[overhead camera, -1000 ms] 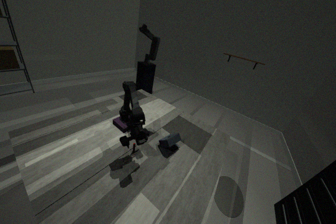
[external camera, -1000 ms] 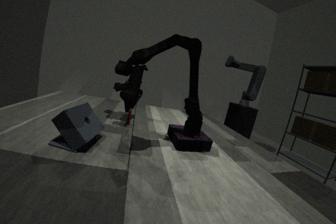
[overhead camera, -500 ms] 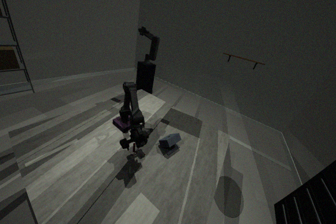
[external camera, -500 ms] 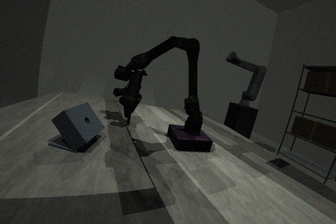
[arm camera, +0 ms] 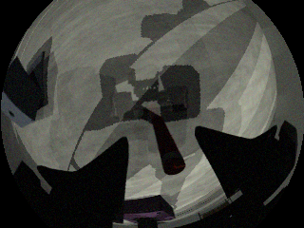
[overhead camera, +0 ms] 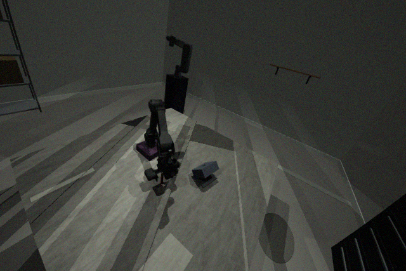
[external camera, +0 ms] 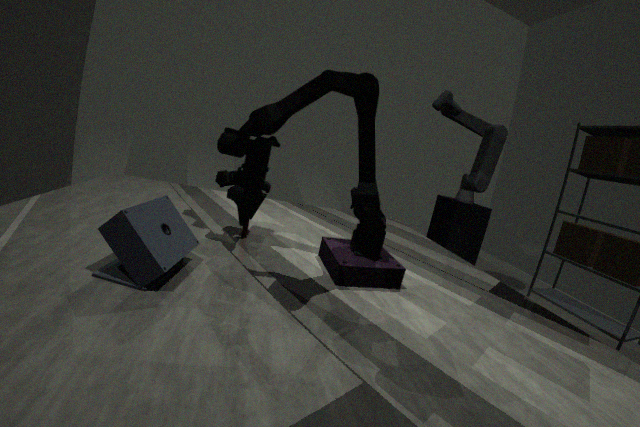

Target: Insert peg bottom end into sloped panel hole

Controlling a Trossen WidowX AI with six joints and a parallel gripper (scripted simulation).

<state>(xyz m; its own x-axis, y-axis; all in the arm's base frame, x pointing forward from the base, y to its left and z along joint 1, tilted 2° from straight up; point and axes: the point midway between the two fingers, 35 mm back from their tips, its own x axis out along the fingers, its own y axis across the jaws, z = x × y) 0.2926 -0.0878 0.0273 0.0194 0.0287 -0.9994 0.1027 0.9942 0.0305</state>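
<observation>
Now: gripper tip 120 mm short of the sloped panel, 250 mm to the right of it and 20 mm below it. Round my gripper tip: peg 20 mm above.
</observation>
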